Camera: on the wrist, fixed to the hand. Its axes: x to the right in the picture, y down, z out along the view.
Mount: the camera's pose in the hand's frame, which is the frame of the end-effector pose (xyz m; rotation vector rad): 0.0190 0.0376 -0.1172 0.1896 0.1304 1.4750
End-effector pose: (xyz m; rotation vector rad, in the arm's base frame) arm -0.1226 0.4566 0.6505 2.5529 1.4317 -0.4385
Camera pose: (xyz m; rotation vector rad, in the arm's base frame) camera -0.0617 0.4872 0.7547 2.9320 -0.6949 -0.1147
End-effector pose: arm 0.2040 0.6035 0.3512 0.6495 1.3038 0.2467
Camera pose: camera 0.1053 0.6790 0.3434 1.6975 0.7344 1.3742
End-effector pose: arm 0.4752 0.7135 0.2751 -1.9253 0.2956 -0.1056
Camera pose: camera 0.4626 0.5898 0.2819 -1.1214 1.6162 0.6856
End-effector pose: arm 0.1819 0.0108 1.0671 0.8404 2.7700 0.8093
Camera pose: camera 0.1517 -0.0059 1.1868 -2.2578 -1.4328 -0.5008
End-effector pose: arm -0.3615 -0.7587 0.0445 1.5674 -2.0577 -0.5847
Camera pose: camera -0.3228 -0.7728 0.1620 -0.1329 -2.4784 0.2752
